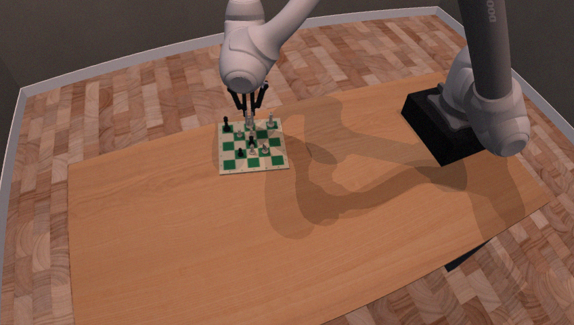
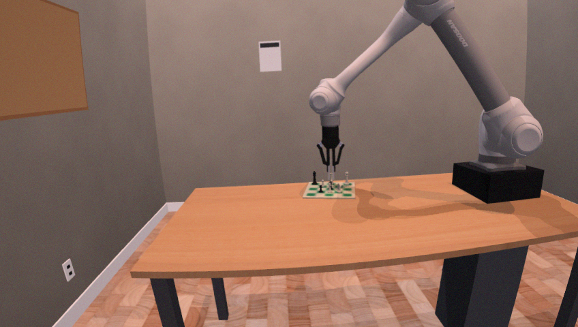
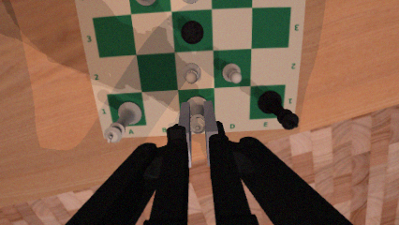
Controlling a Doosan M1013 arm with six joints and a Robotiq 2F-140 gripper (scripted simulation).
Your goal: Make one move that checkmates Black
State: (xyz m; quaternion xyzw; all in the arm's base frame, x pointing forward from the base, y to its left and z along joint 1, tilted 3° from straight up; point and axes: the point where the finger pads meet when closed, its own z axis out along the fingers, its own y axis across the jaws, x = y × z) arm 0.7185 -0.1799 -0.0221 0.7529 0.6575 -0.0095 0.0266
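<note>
The small white piece is 30 mm below my hand. Also, from my hand: tall white piece (70 mm behind, 10 mm to the left, 30 mm below); tall black piece (80 mm ahead, 10 mm to the right, 30 mm below); board (10 mm ahead, 80 mm to the left, 60 mm below).
</note>
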